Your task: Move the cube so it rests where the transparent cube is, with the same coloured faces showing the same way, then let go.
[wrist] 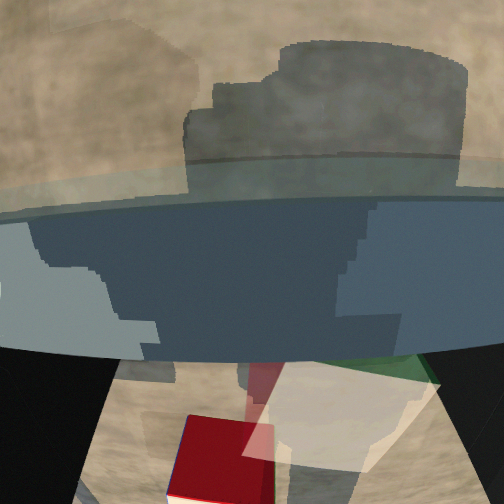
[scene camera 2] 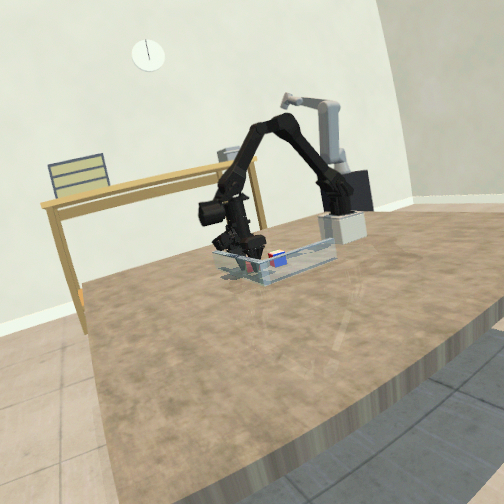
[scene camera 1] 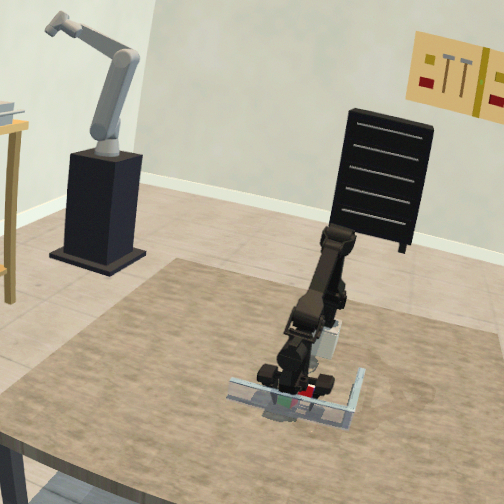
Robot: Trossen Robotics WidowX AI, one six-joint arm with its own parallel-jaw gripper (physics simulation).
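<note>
The cube (wrist: 222, 462), red face toward the wrist camera, lies on the table inside a low transparent tray; it also shows in scene camera 1 (scene camera 1: 312, 391) and scene camera 2 (scene camera 2: 277, 258). The transparent target cube (wrist: 345, 415), pale with a green face, sits just right of it and overlaps its corner. My gripper (scene camera 1: 290, 392) is lowered over this spot (scene camera 2: 247, 257), fingers apart at both lower corners of the wrist view (wrist: 250, 440), touching nothing.
The tray's glassy wall (wrist: 250, 270) stands just ahead of the fingers, with its frame (scene camera 1: 300, 398) around the cube. A second arm on a black pedestal (scene camera 1: 98, 205), a black cabinet (scene camera 1: 383, 178) and a wooden table (scene camera 2: 150, 190) stand off the tabletop.
</note>
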